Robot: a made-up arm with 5 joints.
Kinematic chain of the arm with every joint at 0, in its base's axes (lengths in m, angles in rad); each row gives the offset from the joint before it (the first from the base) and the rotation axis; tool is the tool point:
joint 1: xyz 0 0 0.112 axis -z
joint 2: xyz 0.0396 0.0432 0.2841 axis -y
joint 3: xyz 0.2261 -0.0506 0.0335 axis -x
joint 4: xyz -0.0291 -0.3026 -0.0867 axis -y
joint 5: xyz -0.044 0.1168 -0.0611 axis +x
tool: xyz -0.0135 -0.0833 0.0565
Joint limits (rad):
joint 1: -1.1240..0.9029
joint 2: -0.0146..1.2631
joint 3: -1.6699..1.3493
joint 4: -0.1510..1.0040
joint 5: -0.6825..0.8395
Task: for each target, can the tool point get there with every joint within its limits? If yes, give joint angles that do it. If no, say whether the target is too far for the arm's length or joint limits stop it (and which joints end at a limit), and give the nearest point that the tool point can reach.
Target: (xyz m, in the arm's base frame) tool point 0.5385 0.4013 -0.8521
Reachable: no: too far | nearest point 0.2195 0.1636 0.0899 | short by 1.023 m
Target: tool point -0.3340 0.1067 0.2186
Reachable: no: joint limits stop it (at a limit: joint 1, joint 2, joint 3, joint 4, joint 5) | nearest point -0.0938 0.2262 0.1617 | short by 0.274 m
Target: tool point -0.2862 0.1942 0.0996
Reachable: no: joint limits stop it (at a limit: joint 1, joint 2, joint 3, joint 5) | nearest point -0.0957 0.2336 0.1622 | short by 0.204 m
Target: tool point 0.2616 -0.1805 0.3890
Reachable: yes | joints -0.1108 0.7699 -0.4236 0.0658 -0.1981
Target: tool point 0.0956 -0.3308 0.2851
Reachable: yes | joints 0.3890 0.1101 -0.1007 0.6098 0.1714
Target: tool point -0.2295 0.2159 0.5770
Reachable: no: joint limits stop it (at a limit: joint 1, joint 2, joint 3, joint 4) | nearest point -0.2111 0.0559 0.6127 | short by 0.165 m
